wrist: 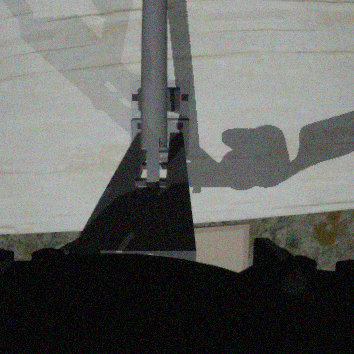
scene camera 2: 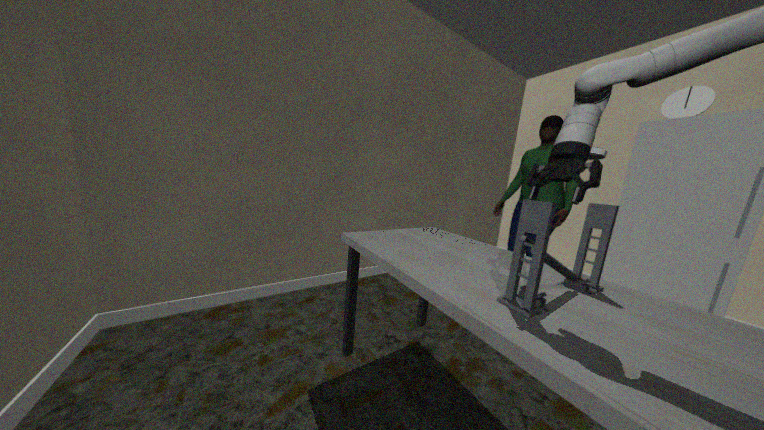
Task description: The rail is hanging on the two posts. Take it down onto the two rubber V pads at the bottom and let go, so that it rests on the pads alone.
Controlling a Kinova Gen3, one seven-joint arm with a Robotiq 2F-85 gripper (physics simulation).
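Frame: origin at the arm's base, x ahead, y left, z up, level; metres.
Seen in the pictures: gripper, between the fingertips: [wrist: 175, 253] [scene camera 2: 551, 201].
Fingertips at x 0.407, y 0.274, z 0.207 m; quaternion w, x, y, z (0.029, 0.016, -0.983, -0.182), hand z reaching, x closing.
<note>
Pixels of each thing's top centre, then the offset from my fingertips to it. "pt": a spot on its surface instead. Level surfaces: height alone.
- far post, a spot on its surface: [scene camera 2: 603, 216] pt dx +0.029, dy -0.380, dz -0.042 m
- V pad, a spot on its surface: [wrist: 173, 100] [scene camera 2: 541, 293] pt dx +0.005, dy -0.052, dz -0.259 m
- long pale table, height of its surface: dz -0.301 m
The dark grey rail [scene camera 2: 559, 267] [wrist: 154, 75] slants between the two posts. Its end at the near post [scene camera 2: 536, 213] [wrist: 150, 230] is high, in the post's slot. Its other end is low, near the foot of the far post [scene camera 2: 603, 216]. My gripper [scene camera 2: 554, 197] [wrist: 175, 253] is open and empty. It hangs above the rail, around the height of the post tops and close to the near post. A dark block at the near post's foot, seemingly one V pad [scene camera 2: 541, 299] [wrist: 173, 100], is partly hidden by the rail in the wrist view. The far pad is too small to make out.
The posts stand on a long pale table [scene camera 2: 427, 256], and the near post is close to its long edge. A person in a green top [scene camera 2: 529, 165] stands behind the table. A dark mat [scene camera 2: 395, 389] lies on the floor. A door [scene camera 2: 689, 213] is at the back right.
</note>
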